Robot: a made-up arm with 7 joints.
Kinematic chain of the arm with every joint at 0, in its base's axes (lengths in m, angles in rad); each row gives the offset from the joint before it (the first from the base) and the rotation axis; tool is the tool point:
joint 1: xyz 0 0 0.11 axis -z
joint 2: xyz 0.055 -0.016 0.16 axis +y
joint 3: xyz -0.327 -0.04 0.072 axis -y
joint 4: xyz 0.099 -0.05 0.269 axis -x
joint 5: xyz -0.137 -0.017 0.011 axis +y
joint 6: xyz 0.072 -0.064 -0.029 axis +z
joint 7: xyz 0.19 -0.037 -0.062 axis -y
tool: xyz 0.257 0.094 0
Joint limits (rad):
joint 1: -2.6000..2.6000
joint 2: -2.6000..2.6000
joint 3: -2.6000..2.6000
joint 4: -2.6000..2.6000
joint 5: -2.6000..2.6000
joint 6: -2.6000..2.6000
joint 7: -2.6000..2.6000
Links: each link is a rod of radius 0.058 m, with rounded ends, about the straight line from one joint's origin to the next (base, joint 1, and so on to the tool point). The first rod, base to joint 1, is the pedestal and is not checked.
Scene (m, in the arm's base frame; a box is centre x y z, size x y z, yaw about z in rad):
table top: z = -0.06
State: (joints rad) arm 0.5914 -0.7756 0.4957 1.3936 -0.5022 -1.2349 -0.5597
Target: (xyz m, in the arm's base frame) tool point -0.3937 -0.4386 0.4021
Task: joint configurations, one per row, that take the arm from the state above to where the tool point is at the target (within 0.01 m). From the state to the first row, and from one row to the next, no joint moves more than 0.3 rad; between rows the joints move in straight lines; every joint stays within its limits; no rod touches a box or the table.
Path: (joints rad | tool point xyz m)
1: 0.4648 -0.8582 0.3769 1.1582 -0.3731 -1.1409 -0.7278 | -0.7654 -0.0492 0.5662
2: 0.3382 -0.9407 0.2580 0.9227 -0.2440 -1.0469 -0.8958 | -0.6139 -0.2936 0.5037
3: 0.2117 -1.0233 0.1392 0.6873 -0.1149 -0.9530 -1.0639 | -0.3937 -0.4386 0.4021

